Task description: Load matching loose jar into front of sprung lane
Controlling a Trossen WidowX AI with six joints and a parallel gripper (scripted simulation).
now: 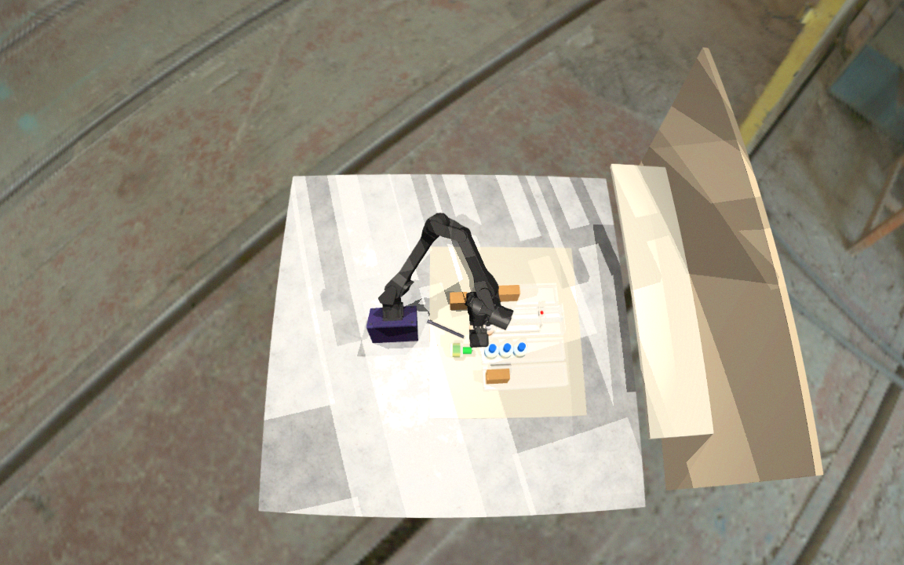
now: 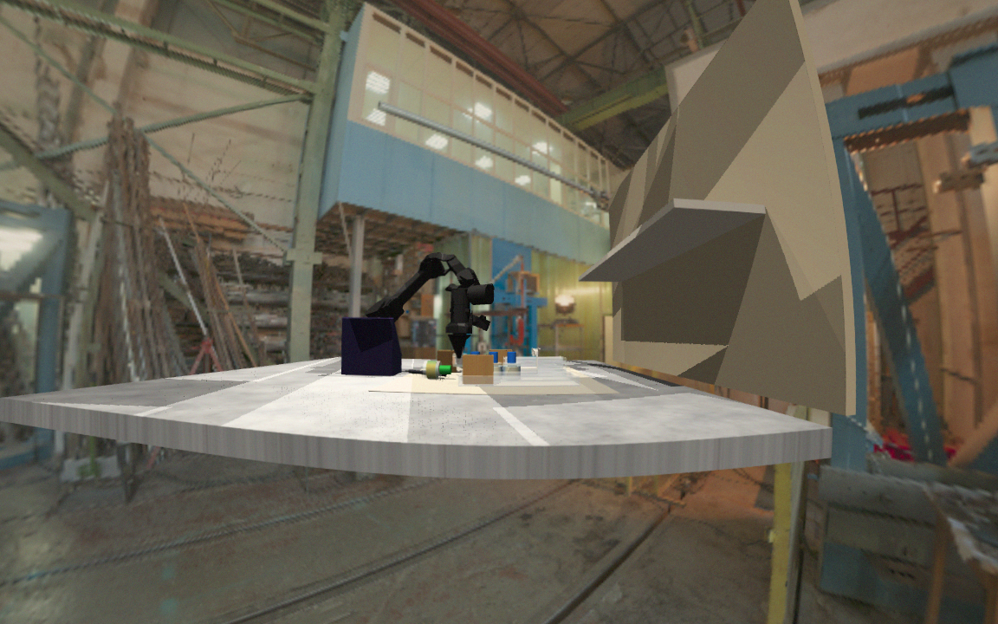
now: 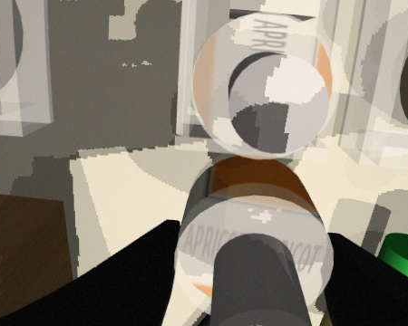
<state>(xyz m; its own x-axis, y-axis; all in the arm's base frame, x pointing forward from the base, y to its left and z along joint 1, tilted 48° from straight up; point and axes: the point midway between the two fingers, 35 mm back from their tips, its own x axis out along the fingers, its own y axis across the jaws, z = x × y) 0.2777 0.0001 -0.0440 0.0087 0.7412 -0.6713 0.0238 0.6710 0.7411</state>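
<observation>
Now: gripper tip 100 mm past the dark rod, 20 mm to the right of it and 50 mm above it. Round my gripper tip: orange-brown block (50 mm behind, 110 mm to the left, 20 mm below); lane (200 mm ahead, 20 mm to the left, 40 mm below).
</observation>
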